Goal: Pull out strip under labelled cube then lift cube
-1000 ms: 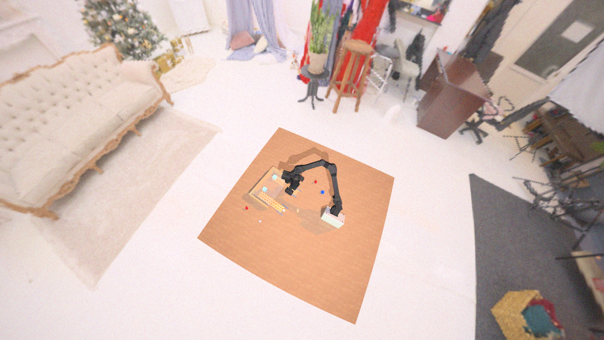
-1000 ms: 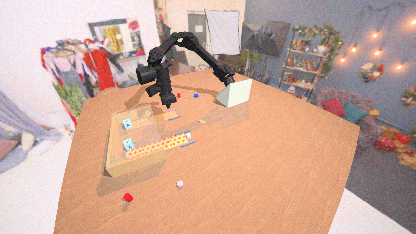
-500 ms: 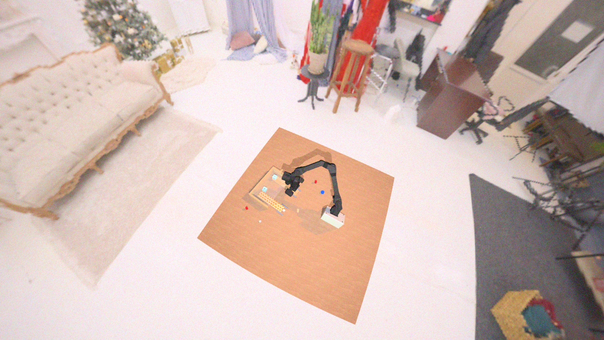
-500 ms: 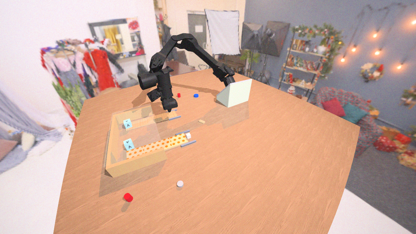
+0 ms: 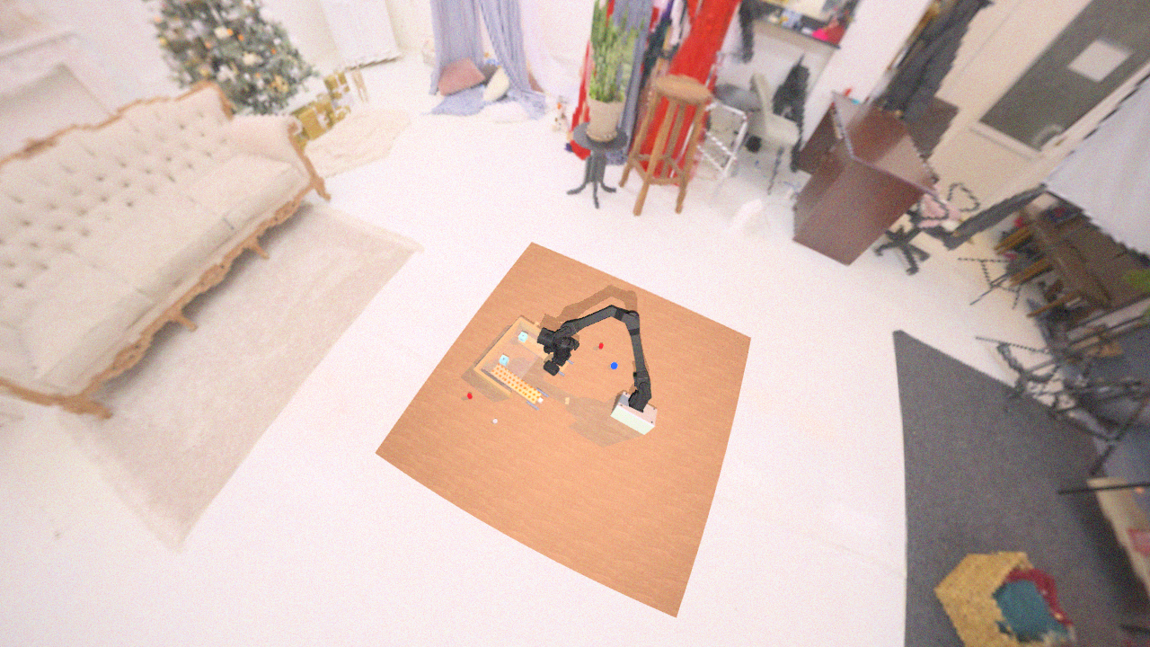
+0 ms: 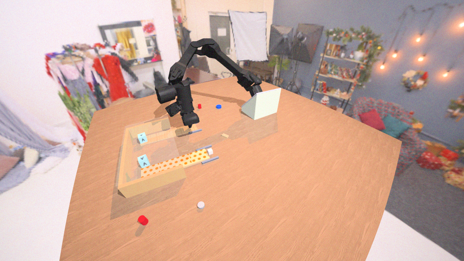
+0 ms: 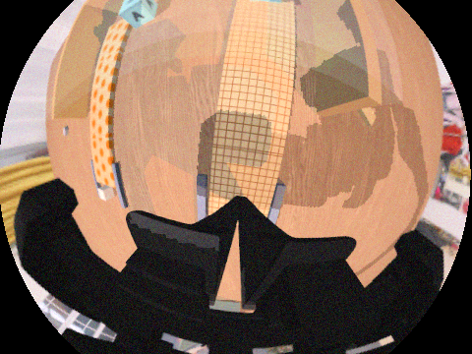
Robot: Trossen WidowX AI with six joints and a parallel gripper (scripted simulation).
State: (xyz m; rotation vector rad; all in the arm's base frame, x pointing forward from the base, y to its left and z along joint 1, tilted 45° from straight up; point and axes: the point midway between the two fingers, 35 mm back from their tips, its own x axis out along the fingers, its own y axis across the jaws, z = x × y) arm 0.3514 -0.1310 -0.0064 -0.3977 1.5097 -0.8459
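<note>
My gripper tip is now 100 mm short of the grid-patterned strip and 20 mm to the left of it. Round my gripper tip: white block: 10 mm ahead, 190 mm to the left; blue disc: 230 mm behind, 90 mm to the right; tan block: 90 mm behind, 150 mm to the left.
</note>
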